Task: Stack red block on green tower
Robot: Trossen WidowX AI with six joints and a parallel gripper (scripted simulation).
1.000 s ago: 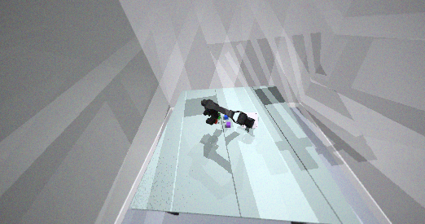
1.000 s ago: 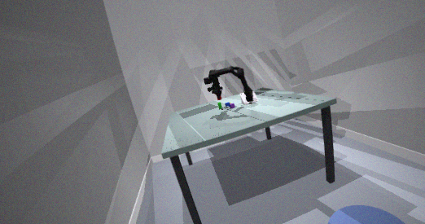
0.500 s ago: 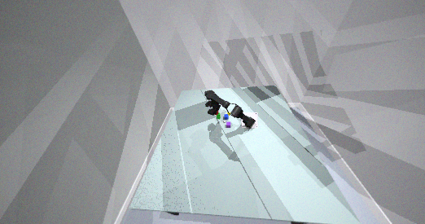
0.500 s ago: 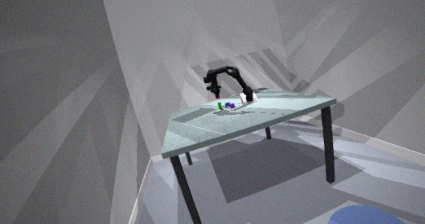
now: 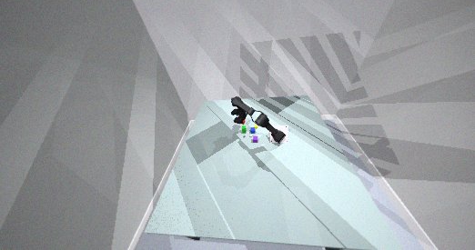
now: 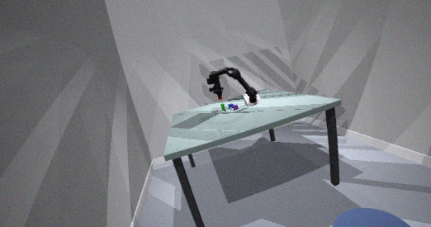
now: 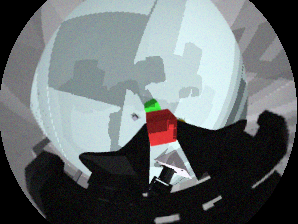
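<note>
Right now my gripper tip is 100 mm above the blue block and 90 mm past it. From my gripper tip the other things lie so: red block 10 mm above; then purple block 110 mm behind, 100 mm to the left, 100 mm below.
</note>
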